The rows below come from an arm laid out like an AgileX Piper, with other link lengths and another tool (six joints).
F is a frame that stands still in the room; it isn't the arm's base.
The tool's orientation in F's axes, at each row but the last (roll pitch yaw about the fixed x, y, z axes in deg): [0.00, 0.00, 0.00]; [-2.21, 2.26, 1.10]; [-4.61, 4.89, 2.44]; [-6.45, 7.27, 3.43]
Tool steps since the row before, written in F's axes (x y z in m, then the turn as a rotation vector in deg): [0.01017, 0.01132, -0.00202, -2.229, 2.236, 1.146]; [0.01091, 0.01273, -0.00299, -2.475, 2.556, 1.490]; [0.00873, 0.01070, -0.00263, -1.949, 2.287, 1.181]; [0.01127, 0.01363, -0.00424, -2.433, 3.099, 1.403]
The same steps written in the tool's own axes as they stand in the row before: [0.01017, 0.01132, -0.00202, -2.229, 2.236, 1.146]; [0.01126, 0.01261, -0.00206, -2.482, 2.547, 1.493]; [0.00937, 0.01043, -0.00100, -1.944, 2.278, 1.206]; [0.01250, 0.01315, -0.00121, -2.403, 3.094, 1.465]
